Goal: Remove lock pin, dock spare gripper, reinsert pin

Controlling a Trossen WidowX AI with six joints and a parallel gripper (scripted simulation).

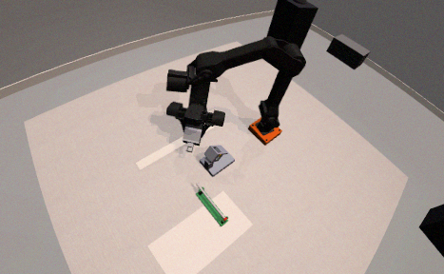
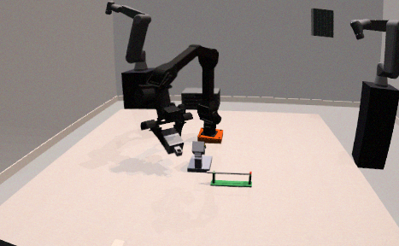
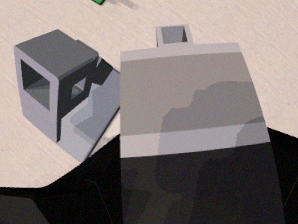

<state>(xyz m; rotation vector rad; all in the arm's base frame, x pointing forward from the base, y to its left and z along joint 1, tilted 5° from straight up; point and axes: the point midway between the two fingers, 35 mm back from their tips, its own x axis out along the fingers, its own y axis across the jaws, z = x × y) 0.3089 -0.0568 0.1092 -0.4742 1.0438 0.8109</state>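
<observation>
My gripper tip is 90 mm to the right of the grey mount, 50 mm past it and 50 mm above it. Also, from my gripper tip: spare gripper (10 mm to the left, 10 mm ahead, 10 mm above); then green pin rest (230 mm to the left, 80 mm below, 40 mm ahead).
</observation>
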